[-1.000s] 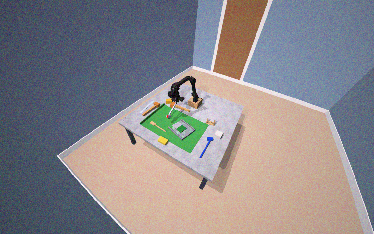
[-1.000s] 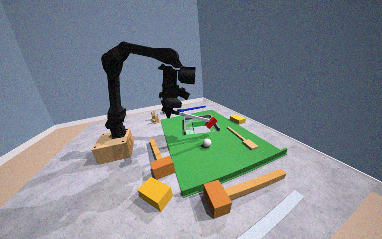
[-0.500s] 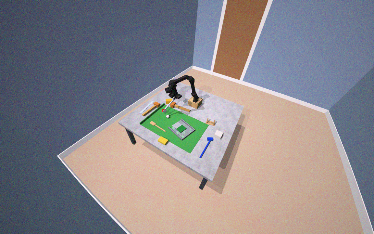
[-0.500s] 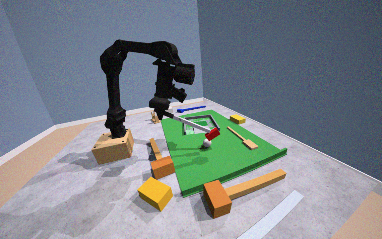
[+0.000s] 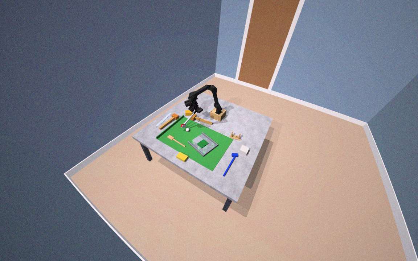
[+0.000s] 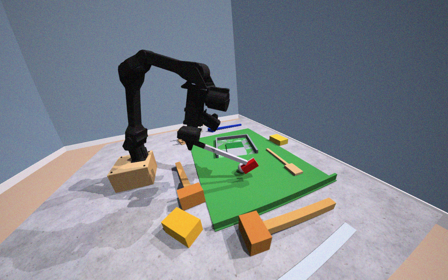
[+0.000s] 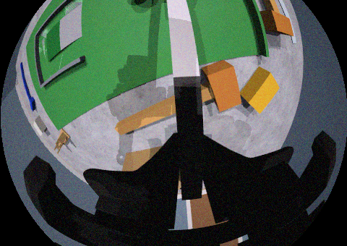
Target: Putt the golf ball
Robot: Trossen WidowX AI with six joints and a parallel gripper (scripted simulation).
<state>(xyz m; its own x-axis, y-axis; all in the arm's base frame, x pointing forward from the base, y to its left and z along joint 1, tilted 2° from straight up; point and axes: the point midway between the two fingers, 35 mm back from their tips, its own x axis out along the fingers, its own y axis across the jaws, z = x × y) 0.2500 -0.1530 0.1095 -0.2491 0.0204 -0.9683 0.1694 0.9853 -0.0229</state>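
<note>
Now: the red putter 11 cm ahead of my gripper tip, 2 cm to the right of it and 4 cm below it. Also, from my gripper tip: green mat 24 cm ahead, 17 cm to the left, 16 cm below; then grey strip 23 cm ahead, 36 cm to the right, 16 cm below; then white golf ball 20 cm ahead, 2 cm to the left, 14 cm below.
</note>
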